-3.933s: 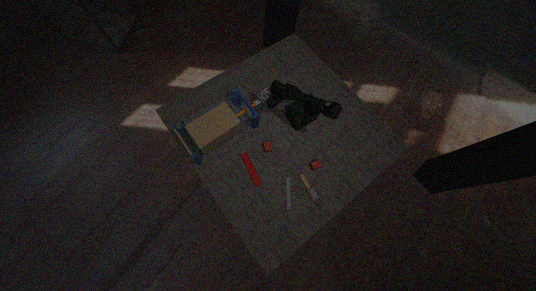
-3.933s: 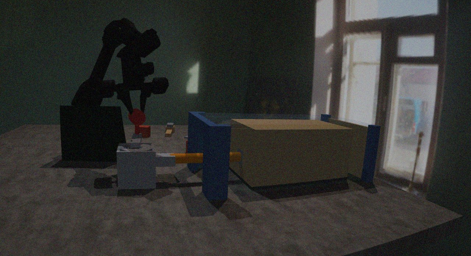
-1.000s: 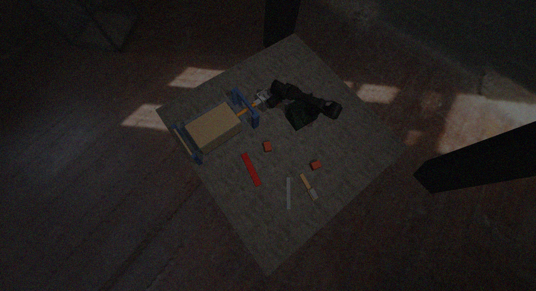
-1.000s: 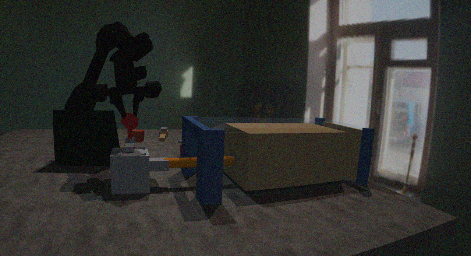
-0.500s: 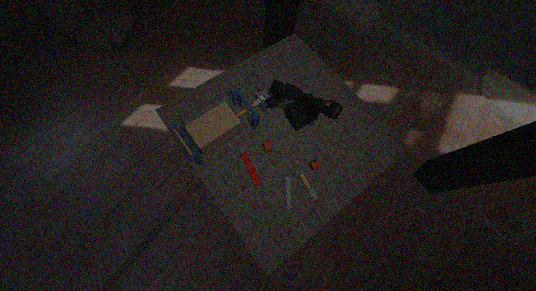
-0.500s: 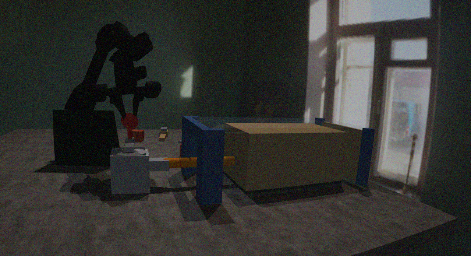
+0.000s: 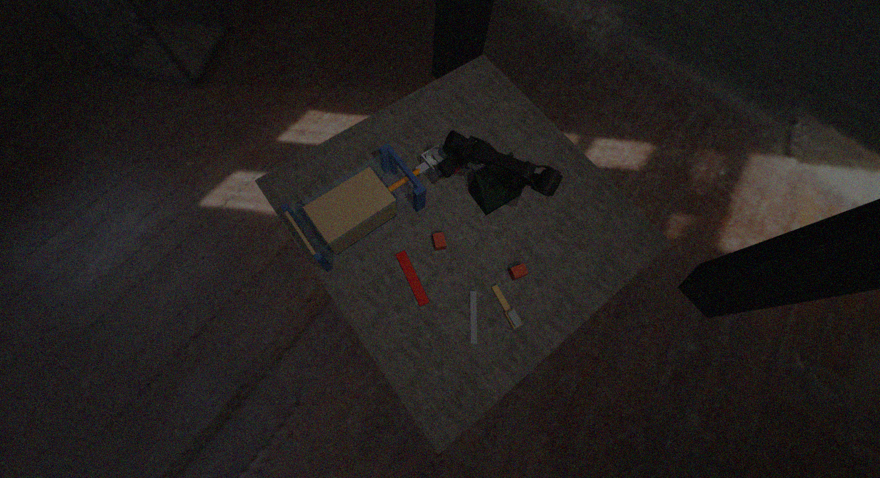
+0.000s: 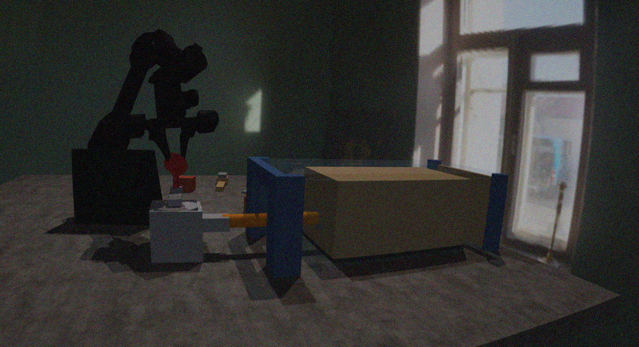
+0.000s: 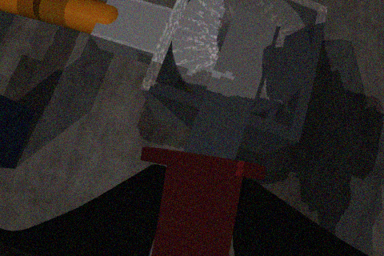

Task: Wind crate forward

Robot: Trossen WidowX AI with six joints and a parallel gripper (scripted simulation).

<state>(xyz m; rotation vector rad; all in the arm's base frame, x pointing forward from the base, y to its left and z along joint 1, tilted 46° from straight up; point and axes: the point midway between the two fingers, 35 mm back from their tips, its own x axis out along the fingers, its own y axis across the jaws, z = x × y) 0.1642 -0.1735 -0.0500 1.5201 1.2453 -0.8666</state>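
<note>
The crank handle is 5 cm below my gripper tip and 2 cm to the right of it. Also, from my gripper tip: blue frame 16 cm ahead, 9 cm to the right, 5 cm below; grey winch 12 cm below, 9 cm to the right, 2 cm behind; red knob 2 cm to the left, 2 cm below.
</note>
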